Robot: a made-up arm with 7 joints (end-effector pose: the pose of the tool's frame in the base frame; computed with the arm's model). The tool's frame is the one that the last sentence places.
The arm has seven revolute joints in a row. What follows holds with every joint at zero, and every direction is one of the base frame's.
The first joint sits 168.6 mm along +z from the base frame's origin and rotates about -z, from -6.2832 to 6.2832 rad.
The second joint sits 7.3 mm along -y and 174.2 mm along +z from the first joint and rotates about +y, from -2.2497 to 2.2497 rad.
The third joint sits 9.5 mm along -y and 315 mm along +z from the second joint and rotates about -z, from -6.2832 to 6.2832 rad.
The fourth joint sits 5 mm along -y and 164.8 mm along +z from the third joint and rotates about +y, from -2.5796 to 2.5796 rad.
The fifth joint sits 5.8 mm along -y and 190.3 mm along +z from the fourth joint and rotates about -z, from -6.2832 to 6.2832 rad.
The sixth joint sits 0.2 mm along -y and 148 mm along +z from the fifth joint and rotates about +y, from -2.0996 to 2.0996 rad.
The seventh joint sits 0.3 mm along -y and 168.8 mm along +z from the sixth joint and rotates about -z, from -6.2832 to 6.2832 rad.
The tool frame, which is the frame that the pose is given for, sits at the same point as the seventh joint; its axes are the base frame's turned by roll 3.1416, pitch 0 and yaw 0 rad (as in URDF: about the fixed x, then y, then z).
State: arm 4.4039 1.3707 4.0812 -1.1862 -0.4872 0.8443 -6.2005
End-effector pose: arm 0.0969 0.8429 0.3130 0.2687 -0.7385 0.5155 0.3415
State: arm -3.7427 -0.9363 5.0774 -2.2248 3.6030 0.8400 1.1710
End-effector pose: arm -0.0047 0.3254 0.2942 -0.1451 0.2433 0.0649 0.9568
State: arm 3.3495 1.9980 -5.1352 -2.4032 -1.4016 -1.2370 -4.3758
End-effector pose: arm -0.2837 -0.0812 0.5031 0.0588 -0.9872 0.1475 0.0135
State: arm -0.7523 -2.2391 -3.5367 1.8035 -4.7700 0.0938 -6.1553
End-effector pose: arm 0.1268 -0.1304 -0.2468 -0.3209 -0.3244 0.8200 0.3454
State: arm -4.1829 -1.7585 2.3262 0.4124 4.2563 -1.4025 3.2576
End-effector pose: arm 0.3106 0.6560 -0.0628 -0.0619 -0.1581 -0.7046 0.6890
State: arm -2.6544 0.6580 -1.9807 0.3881 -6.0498 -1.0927 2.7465
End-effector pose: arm -0.4733 0.2571 1.0893 0.6614 0.5846 -0.2461 0.4003
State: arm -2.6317 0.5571 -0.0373 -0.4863 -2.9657 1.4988 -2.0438
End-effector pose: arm -0.0939 0.0631 1.1116 -0.5824 -0.4826 0.1467 0.6374
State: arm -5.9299 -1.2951 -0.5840 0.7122 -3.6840 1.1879 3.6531
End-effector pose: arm -0.7412 0.2687 0.7573 -0.7414 -0.2077 -0.6379 0.0164
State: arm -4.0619 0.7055 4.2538 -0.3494 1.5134 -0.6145 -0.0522
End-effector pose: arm -0.5262 -0.3508 1.0489 -0.5269 0.7956 -0.2291 0.1921
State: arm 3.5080 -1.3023 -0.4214 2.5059 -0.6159 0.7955 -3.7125
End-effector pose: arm -0.0300 -0.1115 0.5026 0.4811 0.2074 0.7957 0.3039
